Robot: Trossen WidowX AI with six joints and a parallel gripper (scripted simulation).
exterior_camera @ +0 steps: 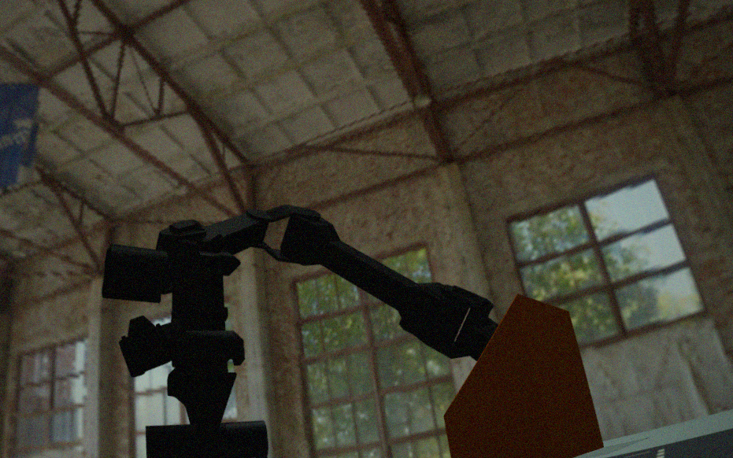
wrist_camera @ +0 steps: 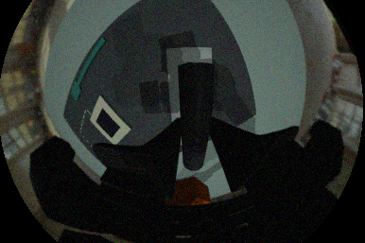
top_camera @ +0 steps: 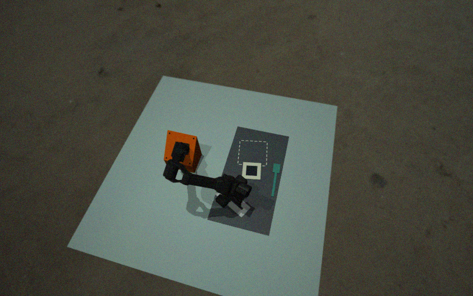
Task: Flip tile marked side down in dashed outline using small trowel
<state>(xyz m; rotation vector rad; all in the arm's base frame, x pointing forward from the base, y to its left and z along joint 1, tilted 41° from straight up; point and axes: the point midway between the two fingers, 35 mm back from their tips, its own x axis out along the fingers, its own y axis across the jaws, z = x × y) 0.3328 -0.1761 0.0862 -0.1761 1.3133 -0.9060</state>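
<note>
Now: gripper tip 2 cm short of the small trowel, 1 cm to the left of it and 2 cm above it. Also, from my gripper tip: tile 6 cm ahead, 20 cm to the left, 6 cm below; then teal spatula-like tool 20 cm ahead, 20 cm to the left, 6 cm below; then dark mat 7 cm ahead, 18 cm to the left, 8 cm below.
</note>
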